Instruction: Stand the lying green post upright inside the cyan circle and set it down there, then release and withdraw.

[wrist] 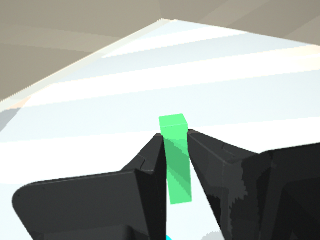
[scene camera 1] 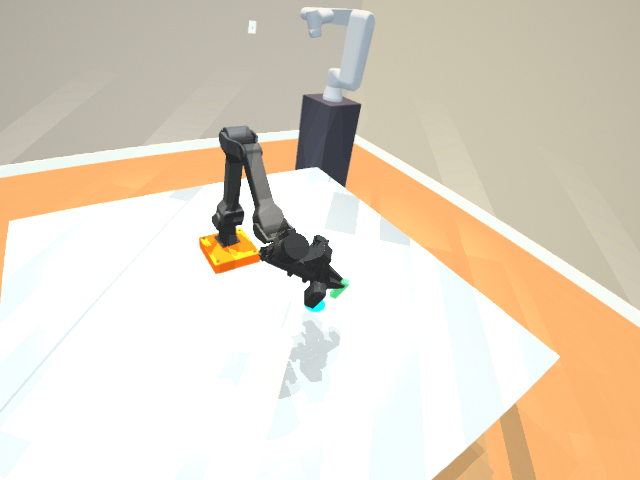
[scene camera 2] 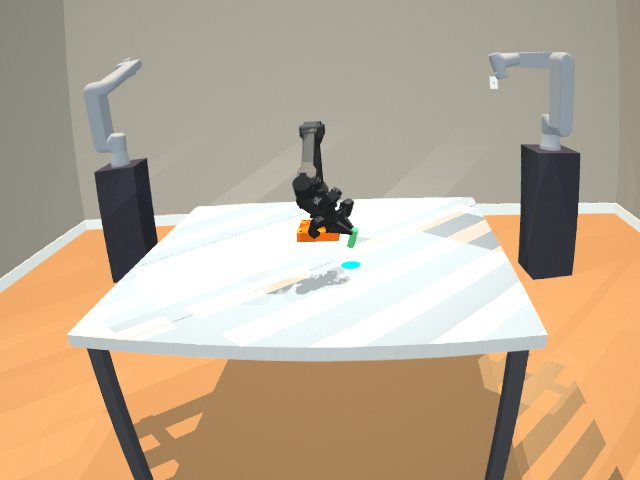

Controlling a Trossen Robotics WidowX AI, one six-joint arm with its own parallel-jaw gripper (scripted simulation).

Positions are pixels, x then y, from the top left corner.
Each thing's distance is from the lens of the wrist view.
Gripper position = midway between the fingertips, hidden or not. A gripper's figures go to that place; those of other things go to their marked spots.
gripper (wrist: 173,137): 11 cm
green post (wrist: 174,128): 10 cm
